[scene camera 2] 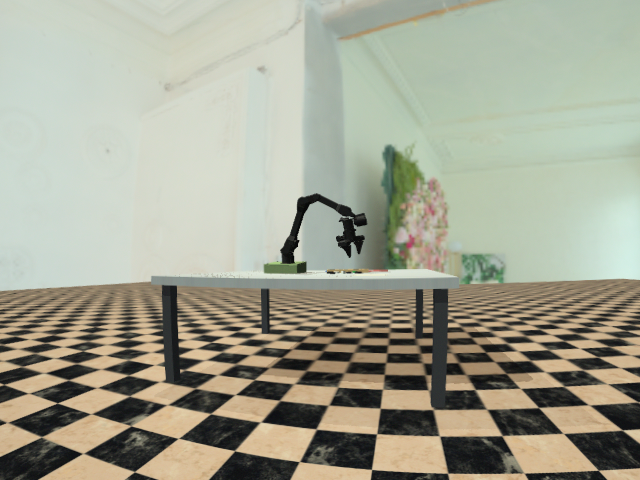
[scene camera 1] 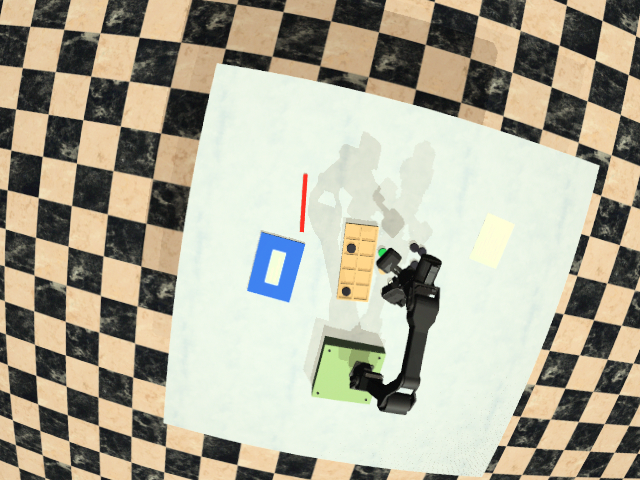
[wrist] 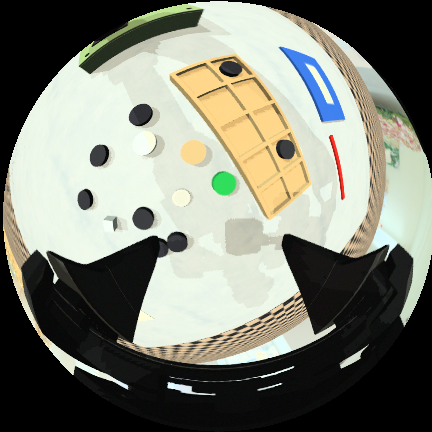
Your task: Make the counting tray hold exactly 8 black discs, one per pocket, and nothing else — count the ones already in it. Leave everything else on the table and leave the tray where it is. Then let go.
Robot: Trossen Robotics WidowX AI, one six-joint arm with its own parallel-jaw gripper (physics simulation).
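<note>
The tan counting tray (scene camera 1: 362, 277) (wrist: 220, 102) has two columns of five pockets. One black disc (scene camera 1: 345, 291) (wrist: 230, 68) lies in the corner pocket at the arm-base end; another black disc (scene camera 1: 351, 248) (wrist: 285, 149) lies in the same column, second pocket from the far end. Several loose black discs lie beside the tray, including one (wrist: 140, 114) towards the base, one (wrist: 143, 218) farther out, and two close together (wrist: 177, 241), one partly behind a finger. The arm hides most of them in the top view. My gripper (scene camera 1: 390, 276) (scene camera 2: 353, 255) (wrist: 221, 241) is open and empty, above the table.
Among the loose discs are a green disc (scene camera 1: 382, 252) (wrist: 224, 183), an orange disc (wrist: 193, 152), a white disc (wrist: 144, 143), a cream disc (wrist: 181, 198) and a small pale cube (wrist: 111, 223). Beyond the tray lie a blue panel (scene camera 1: 256, 263) (wrist: 312, 82) and a red stick (scene camera 1: 303, 202) (wrist: 337, 167). A yellow pad (scene camera 1: 492, 240) lies opposite.
</note>
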